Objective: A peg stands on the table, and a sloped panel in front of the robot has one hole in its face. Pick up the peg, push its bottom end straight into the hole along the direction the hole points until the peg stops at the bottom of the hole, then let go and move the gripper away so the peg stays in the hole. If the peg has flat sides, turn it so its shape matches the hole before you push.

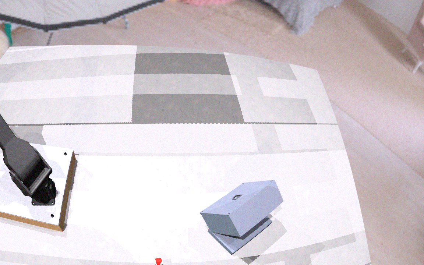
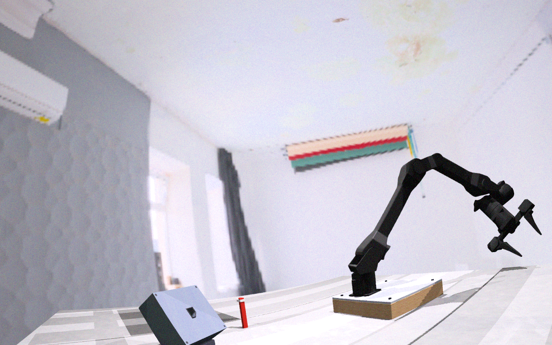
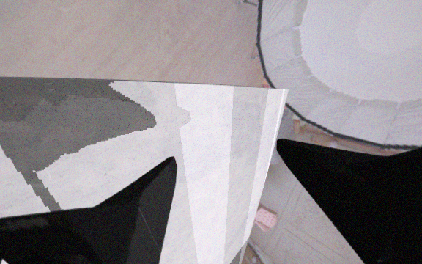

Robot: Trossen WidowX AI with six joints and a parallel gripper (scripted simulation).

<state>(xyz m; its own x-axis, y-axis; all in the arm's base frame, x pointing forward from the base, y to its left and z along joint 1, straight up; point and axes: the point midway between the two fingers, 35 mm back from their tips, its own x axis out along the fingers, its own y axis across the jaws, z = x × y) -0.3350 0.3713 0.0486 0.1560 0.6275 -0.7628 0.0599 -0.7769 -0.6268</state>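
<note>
Now: the red peg 59 cm ahead of my gripper tip, 58 cm to the right of it and 1 cm below it. Also, from my gripper tip: grey-blue sloped panel 78 cm ahead, 48 cm to the right, 1 cm above.
</note>
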